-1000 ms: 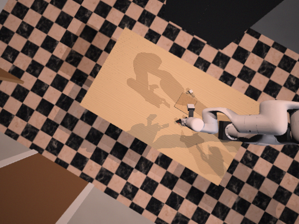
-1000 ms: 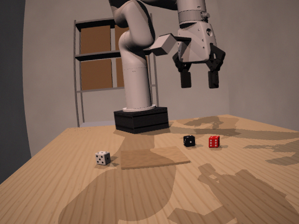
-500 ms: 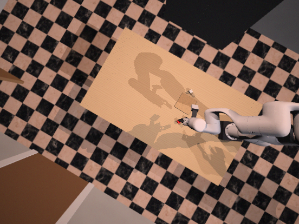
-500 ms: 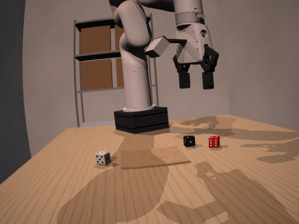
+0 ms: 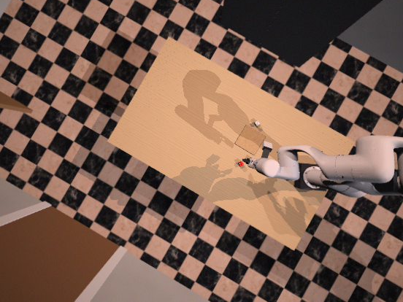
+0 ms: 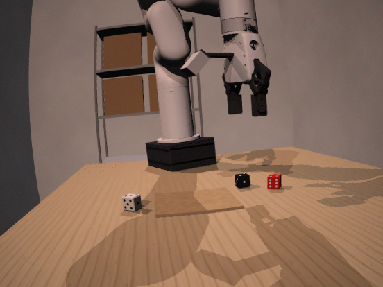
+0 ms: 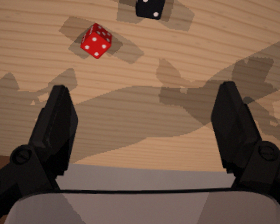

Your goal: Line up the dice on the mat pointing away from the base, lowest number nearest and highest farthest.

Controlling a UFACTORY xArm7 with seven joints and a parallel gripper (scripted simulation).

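Now: the black die 14 cm below my hand, 1 cm to the right of it and 1 cm behind it. Round my hand: white die: 23 cm to the right, 14 cm below, 6 cm ahead; thin mat: 15 cm below, 12 cm to the right, 5 cm ahead; red die: 14 cm below, 4 cm to the left, 4 cm ahead.
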